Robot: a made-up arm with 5 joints.
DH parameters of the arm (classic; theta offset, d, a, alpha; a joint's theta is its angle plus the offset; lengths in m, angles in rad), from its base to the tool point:
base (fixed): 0 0.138 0 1.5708
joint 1: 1.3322 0 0.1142 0
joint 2: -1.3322 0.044 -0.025 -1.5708
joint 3: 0 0.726 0.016 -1.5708
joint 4: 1.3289 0 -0.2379 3.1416
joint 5: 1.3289 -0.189 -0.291 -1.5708
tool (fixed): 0 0.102 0 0
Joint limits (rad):
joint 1: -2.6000..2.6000
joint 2: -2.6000..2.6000
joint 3: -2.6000..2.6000
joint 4: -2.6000..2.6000
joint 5: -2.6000..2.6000
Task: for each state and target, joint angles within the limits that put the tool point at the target. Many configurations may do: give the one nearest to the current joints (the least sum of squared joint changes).
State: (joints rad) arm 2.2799 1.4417 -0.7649 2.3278 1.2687
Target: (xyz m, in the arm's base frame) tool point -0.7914 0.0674 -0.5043
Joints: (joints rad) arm 1.6916 0.8498 -0.4198 2.2427 1.2786
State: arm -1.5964 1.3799 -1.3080 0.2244 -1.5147
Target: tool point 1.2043 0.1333 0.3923
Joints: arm -2.4707 1.3023 -1.3110 -0.5305 -1.8187
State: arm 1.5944 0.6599 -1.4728 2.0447 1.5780
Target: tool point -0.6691 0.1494 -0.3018
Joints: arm 1.6263 0.6575 -0.5045 2.1146 2.2321
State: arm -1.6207 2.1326 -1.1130 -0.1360 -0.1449
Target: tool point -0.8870 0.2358 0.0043
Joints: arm -1.2386 2.5608 -0.2327 -0.3043 0.0162
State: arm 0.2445 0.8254 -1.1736 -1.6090 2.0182
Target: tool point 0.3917 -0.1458 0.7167
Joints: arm -0.5071 0.2279 -1.5543 -1.7840 1.5016
